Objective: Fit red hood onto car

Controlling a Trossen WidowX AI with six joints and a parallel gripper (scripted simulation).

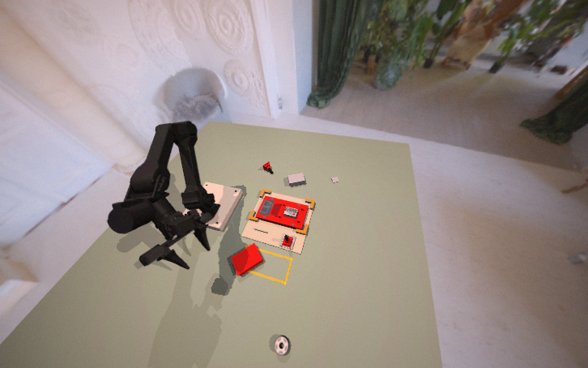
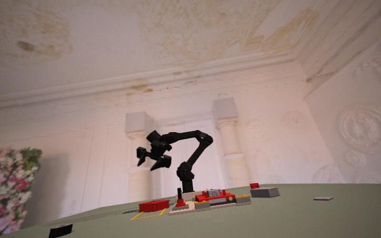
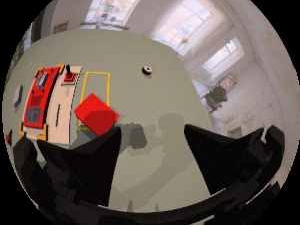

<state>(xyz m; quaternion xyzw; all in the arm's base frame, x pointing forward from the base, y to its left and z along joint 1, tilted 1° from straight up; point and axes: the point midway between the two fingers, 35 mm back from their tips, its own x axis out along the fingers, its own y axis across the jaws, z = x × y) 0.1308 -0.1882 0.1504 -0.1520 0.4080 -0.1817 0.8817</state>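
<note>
The red hood is 80 mm ahead of my gripper tip, 50 mm to the left of it and 150 mm below it. Also, from my gripper tip: small grey tile 360 mm ahead, 480 mm to the left, 160 mm below; then grey engine block 200 mm ahead, 260 mm to the left, 140 mm below.
</note>
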